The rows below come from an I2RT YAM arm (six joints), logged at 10 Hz.
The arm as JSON. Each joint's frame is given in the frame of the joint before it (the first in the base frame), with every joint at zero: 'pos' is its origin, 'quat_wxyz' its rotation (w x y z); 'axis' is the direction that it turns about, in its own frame. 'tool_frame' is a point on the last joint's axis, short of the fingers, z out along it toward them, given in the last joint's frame.
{
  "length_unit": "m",
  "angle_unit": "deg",
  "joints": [
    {
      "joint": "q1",
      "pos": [
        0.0,
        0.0,
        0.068
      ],
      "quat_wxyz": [
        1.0,
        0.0,
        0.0,
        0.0
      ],
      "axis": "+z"
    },
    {
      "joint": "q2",
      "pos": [
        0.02,
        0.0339,
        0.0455
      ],
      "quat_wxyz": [
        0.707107,
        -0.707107,
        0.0,
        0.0
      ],
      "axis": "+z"
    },
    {
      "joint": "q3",
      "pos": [
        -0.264,
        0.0,
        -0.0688
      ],
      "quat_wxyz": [
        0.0,
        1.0,
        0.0,
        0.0
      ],
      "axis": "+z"
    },
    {
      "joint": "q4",
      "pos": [
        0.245,
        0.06,
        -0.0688
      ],
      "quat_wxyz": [
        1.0,
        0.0,
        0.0,
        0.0
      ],
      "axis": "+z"
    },
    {
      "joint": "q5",
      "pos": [
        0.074,
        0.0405,
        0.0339
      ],
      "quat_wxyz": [
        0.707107,
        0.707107,
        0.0,
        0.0
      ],
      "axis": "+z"
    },
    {
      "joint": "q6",
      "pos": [
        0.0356,
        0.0,
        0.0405
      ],
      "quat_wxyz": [
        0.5,
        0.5,
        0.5,
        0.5
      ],
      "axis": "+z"
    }
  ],
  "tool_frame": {
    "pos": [
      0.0,
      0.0,
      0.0
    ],
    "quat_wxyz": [
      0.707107,
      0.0,
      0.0,
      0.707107
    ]
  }
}
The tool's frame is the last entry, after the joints.
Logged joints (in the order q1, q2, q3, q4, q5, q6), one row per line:
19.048, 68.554, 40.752, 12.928, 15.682, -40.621
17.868, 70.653, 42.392, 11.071, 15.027, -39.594
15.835, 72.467, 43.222, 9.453, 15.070, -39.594
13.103, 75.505, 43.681, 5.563, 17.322, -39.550
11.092, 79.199, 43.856, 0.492, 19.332, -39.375
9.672, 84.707, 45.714, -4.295, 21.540, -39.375
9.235, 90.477, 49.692, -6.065, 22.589, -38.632
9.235, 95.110, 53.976, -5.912, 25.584, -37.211
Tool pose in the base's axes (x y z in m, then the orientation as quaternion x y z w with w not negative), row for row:
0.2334, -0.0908, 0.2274, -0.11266, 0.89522, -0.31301, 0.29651
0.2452, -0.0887, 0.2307, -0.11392, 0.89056, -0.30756, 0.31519
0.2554, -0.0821, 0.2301, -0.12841, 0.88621, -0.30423, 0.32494
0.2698, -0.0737, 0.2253, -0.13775, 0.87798, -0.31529, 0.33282
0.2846, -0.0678, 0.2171, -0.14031, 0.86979, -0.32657, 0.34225
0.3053, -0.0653, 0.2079, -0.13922, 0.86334, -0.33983, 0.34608
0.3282, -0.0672, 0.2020, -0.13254, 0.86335, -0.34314, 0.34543
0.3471, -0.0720, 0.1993, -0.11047, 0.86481, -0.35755, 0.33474
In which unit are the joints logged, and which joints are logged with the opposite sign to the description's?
The joints are logged in degrees. Opposite sign: q1, q4.
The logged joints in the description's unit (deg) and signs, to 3 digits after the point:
-19.048, 68.554, 40.752, -12.928, 15.682, -40.621
-17.868, 70.653, 42.392, -11.071, 15.027, -39.594
-15.835, 72.467, 43.222, -9.453, 15.070, -39.594
-13.103, 75.505, 43.681, -5.563, 17.322, -39.550
-11.092, 79.199, 43.856, -0.492, 19.332, -39.375
-9.672, 84.707, 45.714, 4.295, 21.540, -39.375
-9.235, 90.477, 49.692, 6.065, 22.589, -38.632
-9.235, 95.110, 53.976, 5.912, 25.584, -37.211

